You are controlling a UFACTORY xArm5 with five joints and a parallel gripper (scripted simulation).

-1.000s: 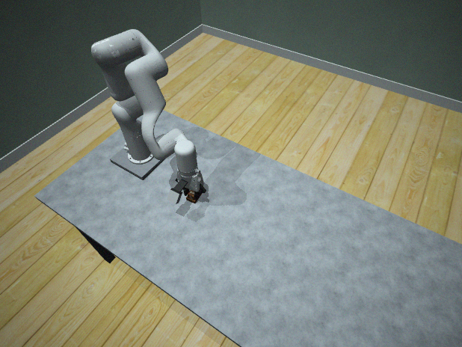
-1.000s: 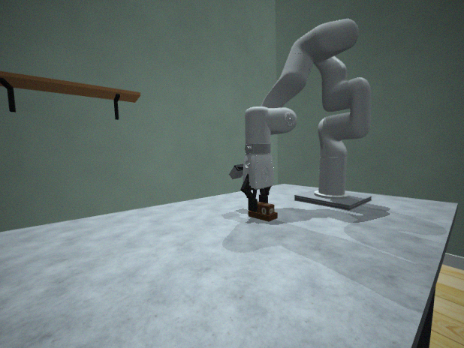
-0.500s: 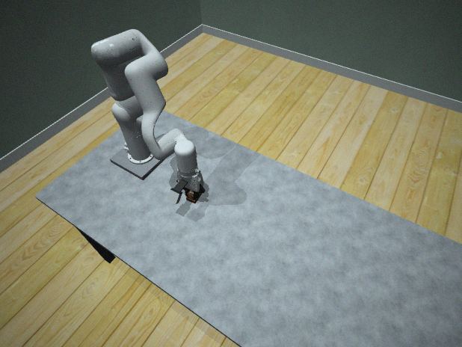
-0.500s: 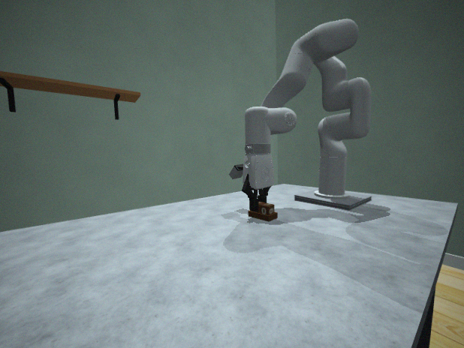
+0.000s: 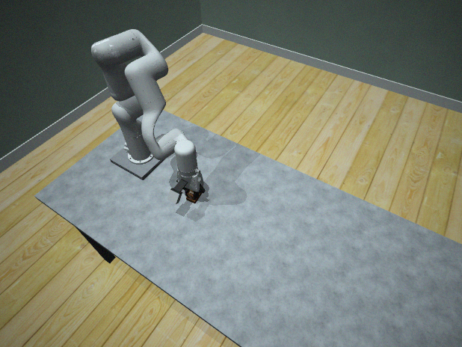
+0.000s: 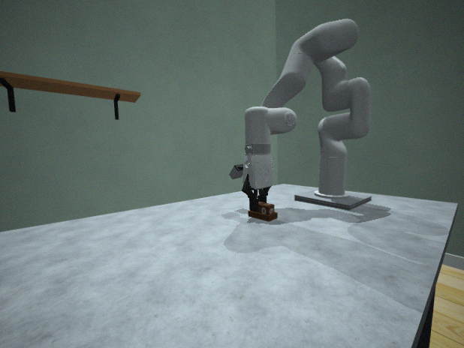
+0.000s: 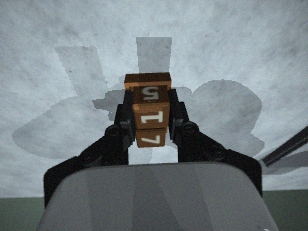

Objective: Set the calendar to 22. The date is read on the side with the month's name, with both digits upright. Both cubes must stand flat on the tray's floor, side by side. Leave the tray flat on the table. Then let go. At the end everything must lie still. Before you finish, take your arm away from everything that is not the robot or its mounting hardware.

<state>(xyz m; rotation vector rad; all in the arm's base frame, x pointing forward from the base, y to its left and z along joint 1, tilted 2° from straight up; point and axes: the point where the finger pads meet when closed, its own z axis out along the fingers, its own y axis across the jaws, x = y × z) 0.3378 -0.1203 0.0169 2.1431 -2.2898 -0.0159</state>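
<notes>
The brown calendar tray lies 2 cm to the left of my hand and 3 cm below it. From my hand the other things lie so: date cube: 1 cm below.
</notes>
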